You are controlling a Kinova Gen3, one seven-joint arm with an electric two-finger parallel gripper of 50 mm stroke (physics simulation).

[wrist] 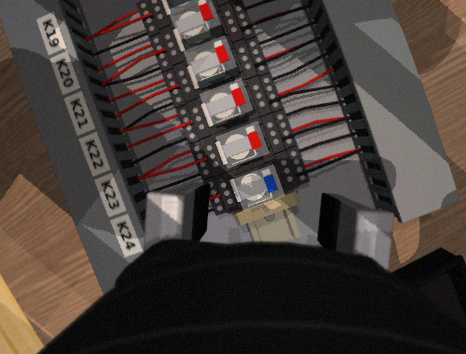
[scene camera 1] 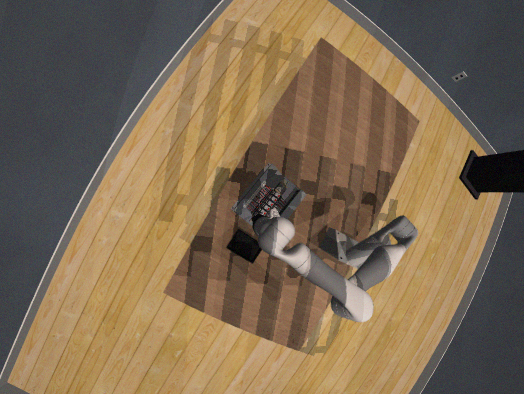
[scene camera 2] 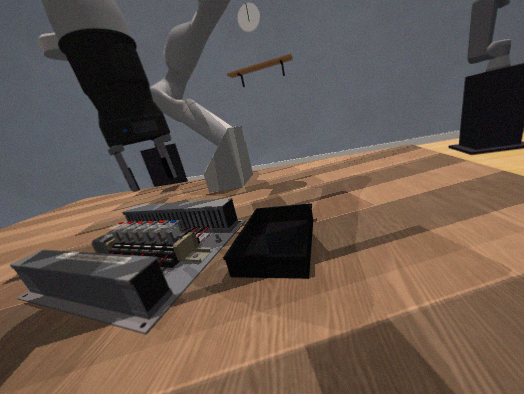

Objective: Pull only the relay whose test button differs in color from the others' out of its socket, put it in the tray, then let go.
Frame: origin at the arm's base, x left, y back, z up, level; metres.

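Seen in the pictures: gripper, fingertip midpoint: (wrist: 263,212) (scene camera 2: 155,183); arm's base, link origin: (scene camera 1: 352,257) (scene camera 2: 228,139).
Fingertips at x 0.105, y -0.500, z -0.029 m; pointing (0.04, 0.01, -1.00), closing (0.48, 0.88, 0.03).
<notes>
Pixels of each thing's middle, then the offset from my fingertips to it.
- relay with a blue test button, body centre: (wrist: 257,184) (scene camera 2: 174,234) dx -0.003, dy +0.001, dz -0.093 m
- black tray, body centre: (scene camera 2: 276,235) (scene camera 1: 245,246) dx +0.168, dy +0.040, dz -0.123 m
The relay with a blue test button (scene camera 2: 172,228) (wrist: 256,189) sits in its socket at the K24 end of the row, beside the beige end clamp. Several relays with red test buttons (scene camera 2: 134,232) (wrist: 239,147) sit in the other sockets. My gripper (scene camera 2: 152,182) (wrist: 263,212) is open and empty, above the panel. In the wrist view its fingers stand left and right of the end clamp, slightly below the blue-button relay; in scene camera 1 the arm hides them. The black tray (scene camera 1: 241,254) (scene camera 2: 270,268) stands beside the panel and looks empty.
Grey wire ducts (scene camera 2: 90,280) (wrist: 400,150) run along both sides of the relay row on the grey panel. Red and black wires run from the sockets to the ducts. A black shape at the wrist view's lower right may be part of the tray.
</notes>
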